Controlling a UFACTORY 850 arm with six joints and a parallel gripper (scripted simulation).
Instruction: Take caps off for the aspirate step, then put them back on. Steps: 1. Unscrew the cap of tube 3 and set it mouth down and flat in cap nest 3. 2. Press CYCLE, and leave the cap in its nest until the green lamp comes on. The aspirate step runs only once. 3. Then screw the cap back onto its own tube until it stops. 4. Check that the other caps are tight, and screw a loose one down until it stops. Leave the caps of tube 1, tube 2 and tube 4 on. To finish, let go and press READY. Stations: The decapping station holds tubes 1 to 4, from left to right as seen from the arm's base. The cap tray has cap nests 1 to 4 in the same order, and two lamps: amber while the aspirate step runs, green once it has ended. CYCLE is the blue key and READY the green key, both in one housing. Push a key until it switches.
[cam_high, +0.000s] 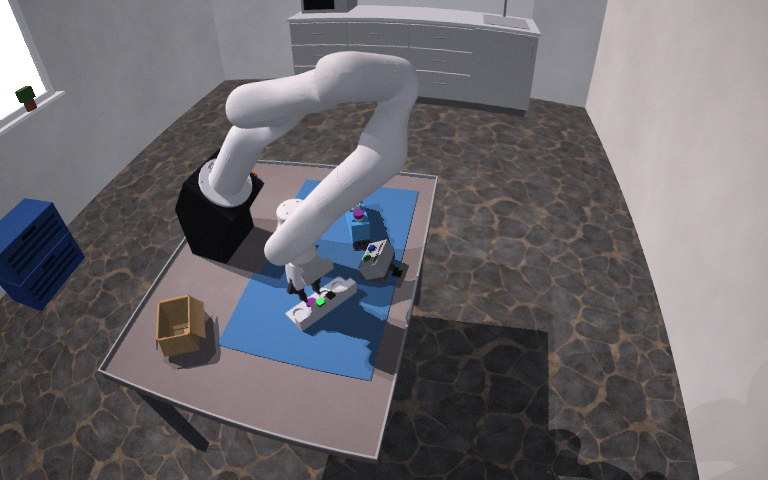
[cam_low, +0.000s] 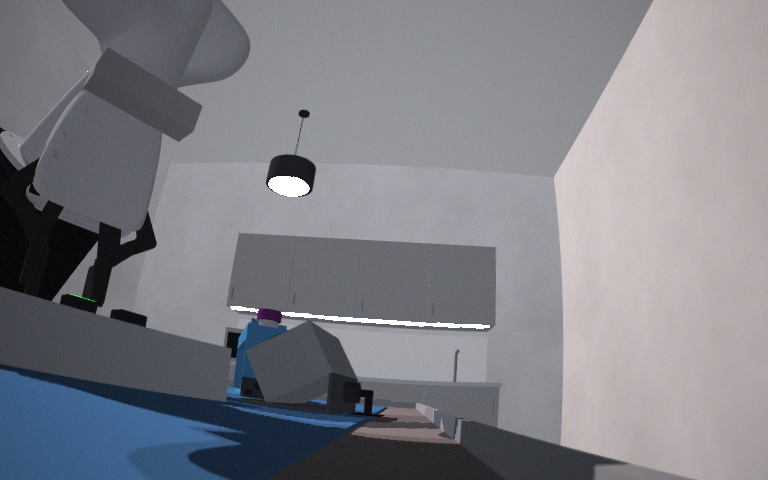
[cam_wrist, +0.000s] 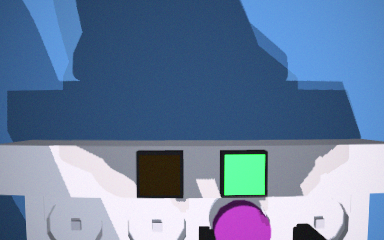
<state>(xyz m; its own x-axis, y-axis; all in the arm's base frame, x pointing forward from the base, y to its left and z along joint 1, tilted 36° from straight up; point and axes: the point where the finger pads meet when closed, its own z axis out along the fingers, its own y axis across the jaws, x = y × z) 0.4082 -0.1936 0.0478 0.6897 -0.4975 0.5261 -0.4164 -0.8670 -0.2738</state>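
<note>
My hand is 50 mm above the magenta cap. Round my hand: grey key housing (150 mm ahead, 200 mm to the left, 10 mm below); then blue key (130 mm ahead, 220 mm to the left); then green key (130 mm ahead, 180 mm to the left).
</note>
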